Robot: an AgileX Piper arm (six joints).
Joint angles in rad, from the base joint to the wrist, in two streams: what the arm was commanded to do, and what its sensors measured. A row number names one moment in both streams.
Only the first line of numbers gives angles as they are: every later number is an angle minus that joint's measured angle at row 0.
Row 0, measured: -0.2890 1.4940 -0.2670 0.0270 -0.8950 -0.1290
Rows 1 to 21, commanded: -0.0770 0.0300 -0.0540 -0.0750 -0.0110 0.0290; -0.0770 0.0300 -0.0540 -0.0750 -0.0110 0.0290; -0.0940 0.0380 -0.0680 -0.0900 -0.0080 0.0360; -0.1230 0.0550 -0.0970 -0.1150 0.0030 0.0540; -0.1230 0.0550 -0.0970 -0.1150 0.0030 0.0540; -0.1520 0.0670 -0.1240 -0.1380 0.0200 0.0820; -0.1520 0.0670 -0.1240 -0.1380 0.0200 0.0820; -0.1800 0.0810 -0.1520 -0.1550 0.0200 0.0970; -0.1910 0.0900 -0.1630 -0.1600 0.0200 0.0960; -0.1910 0.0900 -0.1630 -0.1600 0.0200 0.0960; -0.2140 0.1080 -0.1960 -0.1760 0.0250 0.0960; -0.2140 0.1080 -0.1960 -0.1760 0.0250 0.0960; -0.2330 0.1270 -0.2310 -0.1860 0.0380 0.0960; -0.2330 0.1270 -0.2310 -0.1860 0.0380 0.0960; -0.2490 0.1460 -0.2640 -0.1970 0.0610 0.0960; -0.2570 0.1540 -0.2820 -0.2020 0.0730 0.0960; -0.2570 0.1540 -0.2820 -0.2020 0.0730 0.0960; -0.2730 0.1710 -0.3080 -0.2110 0.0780 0.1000; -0.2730 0.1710 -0.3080 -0.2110 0.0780 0.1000; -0.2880 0.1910 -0.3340 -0.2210 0.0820 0.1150; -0.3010 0.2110 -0.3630 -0.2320 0.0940 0.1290
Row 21, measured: -0.2800 0.1890 -0.3210 -0.2130 0.0800 0.1090
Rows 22 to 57, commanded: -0.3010 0.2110 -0.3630 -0.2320 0.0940 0.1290; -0.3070 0.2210 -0.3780 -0.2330 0.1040 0.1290; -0.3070 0.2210 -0.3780 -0.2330 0.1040 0.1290; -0.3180 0.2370 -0.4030 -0.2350 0.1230 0.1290; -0.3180 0.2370 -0.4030 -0.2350 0.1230 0.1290; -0.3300 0.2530 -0.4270 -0.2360 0.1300 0.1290; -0.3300 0.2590 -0.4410 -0.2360 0.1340 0.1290; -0.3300 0.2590 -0.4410 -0.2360 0.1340 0.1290; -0.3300 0.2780 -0.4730 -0.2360 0.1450 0.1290; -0.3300 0.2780 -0.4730 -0.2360 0.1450 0.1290; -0.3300 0.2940 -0.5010 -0.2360 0.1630 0.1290; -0.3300 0.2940 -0.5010 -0.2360 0.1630 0.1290; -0.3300 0.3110 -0.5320 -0.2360 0.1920 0.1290; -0.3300 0.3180 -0.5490 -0.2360 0.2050 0.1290; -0.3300 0.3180 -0.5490 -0.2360 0.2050 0.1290; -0.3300 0.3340 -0.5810 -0.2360 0.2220 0.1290; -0.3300 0.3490 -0.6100 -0.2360 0.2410 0.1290; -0.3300 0.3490 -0.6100 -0.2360 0.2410 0.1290; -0.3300 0.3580 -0.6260 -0.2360 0.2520 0.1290; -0.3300 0.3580 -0.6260 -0.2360 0.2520 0.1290; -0.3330 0.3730 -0.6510 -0.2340 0.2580 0.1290; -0.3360 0.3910 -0.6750 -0.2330 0.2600 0.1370; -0.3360 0.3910 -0.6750 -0.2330 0.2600 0.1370; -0.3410 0.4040 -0.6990 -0.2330 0.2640 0.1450; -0.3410 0.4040 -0.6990 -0.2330 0.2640 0.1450; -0.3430 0.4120 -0.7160 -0.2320 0.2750 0.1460; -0.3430 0.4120 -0.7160 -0.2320 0.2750 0.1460; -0.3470 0.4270 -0.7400 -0.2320 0.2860 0.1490; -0.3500 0.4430 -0.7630 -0.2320 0.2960 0.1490; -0.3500 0.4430 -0.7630 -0.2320 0.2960 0.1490; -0.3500 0.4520 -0.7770 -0.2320 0.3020 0.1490; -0.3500 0.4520 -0.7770 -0.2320 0.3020 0.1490; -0.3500 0.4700 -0.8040 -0.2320 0.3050 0.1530; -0.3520 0.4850 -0.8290 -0.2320 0.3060 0.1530; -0.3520 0.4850 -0.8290 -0.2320 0.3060 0.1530; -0.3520 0.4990 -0.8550 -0.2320 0.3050 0.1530
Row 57, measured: -0.3680 0.4810 -0.7990 -0.1860 0.3720 0.1500
